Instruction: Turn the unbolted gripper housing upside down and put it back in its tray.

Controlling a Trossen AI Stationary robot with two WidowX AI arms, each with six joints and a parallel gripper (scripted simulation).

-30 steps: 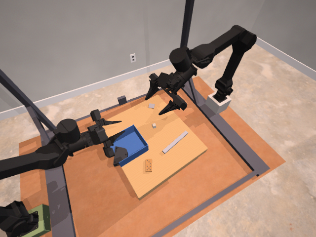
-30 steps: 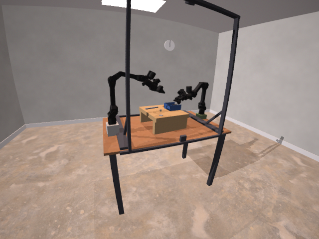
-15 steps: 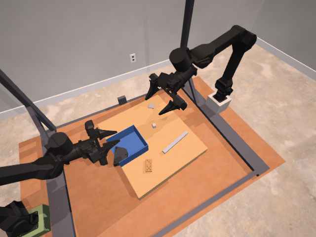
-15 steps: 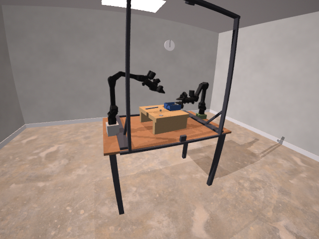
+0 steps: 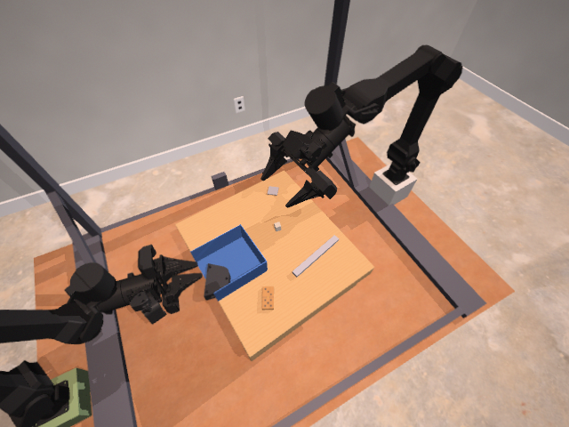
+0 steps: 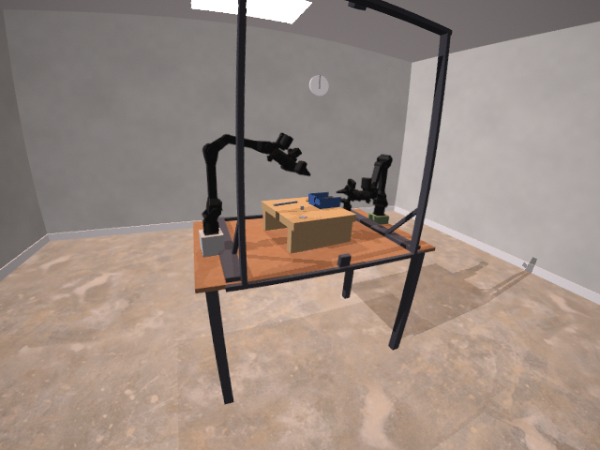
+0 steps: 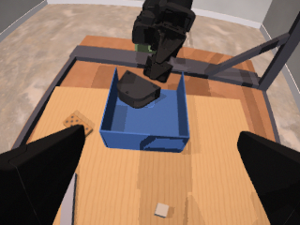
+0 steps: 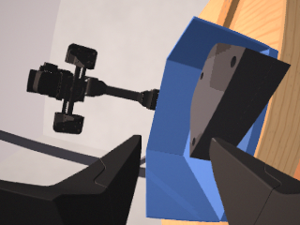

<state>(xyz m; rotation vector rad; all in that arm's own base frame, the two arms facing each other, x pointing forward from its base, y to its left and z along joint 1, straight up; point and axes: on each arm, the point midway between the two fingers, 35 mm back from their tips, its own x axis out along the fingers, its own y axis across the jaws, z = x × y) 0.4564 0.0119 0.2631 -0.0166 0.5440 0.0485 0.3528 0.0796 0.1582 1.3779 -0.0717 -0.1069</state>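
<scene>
Right now my right hand is 5 cm to the right of the gripper housing, 4 cm short of it and 2 cm above it. From my right hand the other things lie so: wooden platform: 21 cm to the left, 11 cm below, 2 cm ahead; then blue tray: 13 cm to the left, 3 cm below, 2 cm ahead; then small cube: 26 cm to the left, 4 cm below.
</scene>
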